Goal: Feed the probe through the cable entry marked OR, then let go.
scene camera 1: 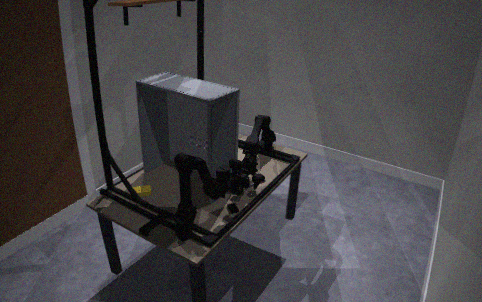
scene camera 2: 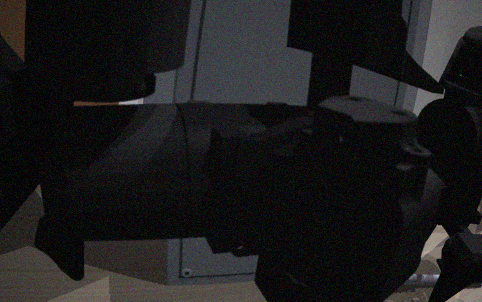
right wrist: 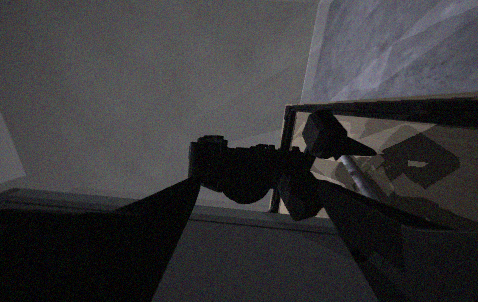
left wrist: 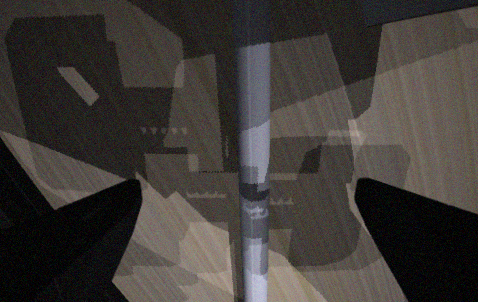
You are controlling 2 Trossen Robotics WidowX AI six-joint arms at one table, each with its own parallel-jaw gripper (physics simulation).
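Frame: origin at the left arm's base, x ahead, y left, z up, level; metres.
Where they show: left gripper, between the fingertips: [scene camera 1: 250, 185] [scene camera 2: 418, 281] [right wrist: 356, 172] [left wrist: 250, 189]; right gripper, between the fingertips: [scene camera 1: 244, 170] [right wrist: 258, 183]; left arm's base, origin of its link: [scene camera 1: 267, 148]; right arm's base, origin of its link: [scene camera 1: 184, 232].
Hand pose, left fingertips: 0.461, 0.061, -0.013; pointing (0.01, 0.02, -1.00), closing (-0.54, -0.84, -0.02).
Observation:
Things, the pixels of their centre, and the offset from my left fingertips, as dx, dy, dz. Level surfaces: height alone.
- pale grey rod, middle of its body: [left wrist: 254, 193] [scene camera 2: 419, 279] [right wrist: 354, 172] -0.001, -0.001, +0.003
- grey cabinet, middle of its body: [scene camera 1: 186, 134] +0.084, -0.350, +0.276
- wooden table, height of its surface: dz -0.006
- yellow block, middle of its body: [scene camera 1: 142, 191] +0.329, -0.502, +0.007
- small dark block, middle of its body: [scene camera 1: 233, 208] +0.238, +0.002, +0.002
The probe, a pale grey rod [scene camera 2: 425, 280] [left wrist: 255, 100] [right wrist: 357, 175], lies low over the table. In the left wrist view it runs upright through the picture. My left gripper [left wrist: 250, 189] is open, its fingertips wide apart on either side of the rod, touching neither side. My right gripper is open and empty, in front of the grey cabinet [scene camera 1: 222, 130] [scene camera 2: 250, 50] [right wrist: 250, 250]. Faint marks [scene camera 1: 197, 144] show on the cabinet's broad face; I cannot read OR. Scene camera 2 is mostly blocked by dark arm parts.
The wooden table [scene camera 1: 197, 252] has a black rail [scene camera 1: 260, 194] around its edge. A yellow block [scene camera 1: 143, 189] lies on it at the left. A small dark block [scene camera 1: 233, 207] lies near the front rail. A tall black post [scene camera 1: 97, 100] rises at the left.

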